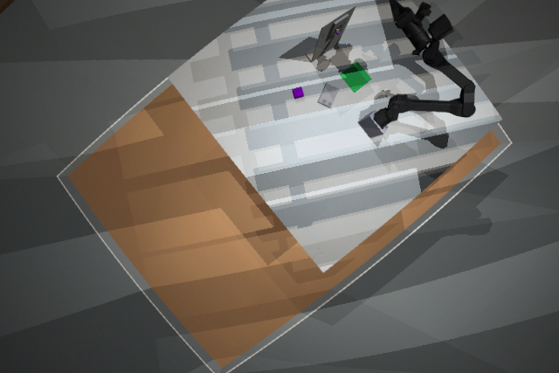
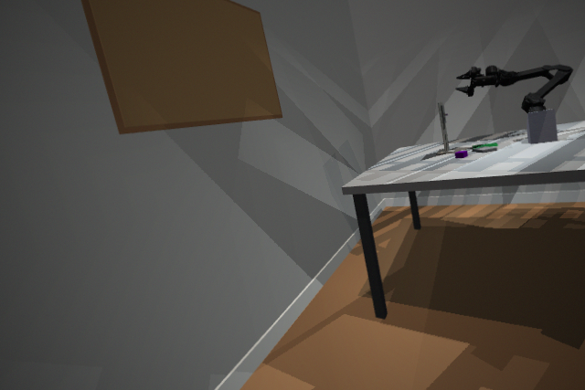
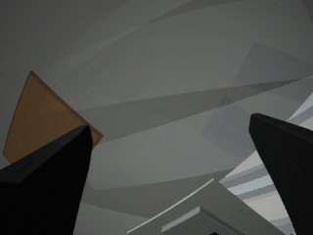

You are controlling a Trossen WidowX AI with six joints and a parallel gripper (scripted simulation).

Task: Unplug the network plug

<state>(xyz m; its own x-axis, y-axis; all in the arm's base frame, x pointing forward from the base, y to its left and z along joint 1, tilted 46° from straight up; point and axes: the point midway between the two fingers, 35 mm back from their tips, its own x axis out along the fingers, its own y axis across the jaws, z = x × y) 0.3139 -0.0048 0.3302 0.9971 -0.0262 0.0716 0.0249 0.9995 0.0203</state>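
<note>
Right now my gripper tip is 10 cm short of the network plug, 12 cm to the right of it and 17 cm above it. From my gripper tip the other things lie so: flat grey plate (6 cm behind, 27 cm to the left, 40 cm below); upright panel (11 cm ahead, 11 cm to the left, 27 cm below); green marked square (9 cm behind, 10 cm to the left, 41 cm below).
</note>
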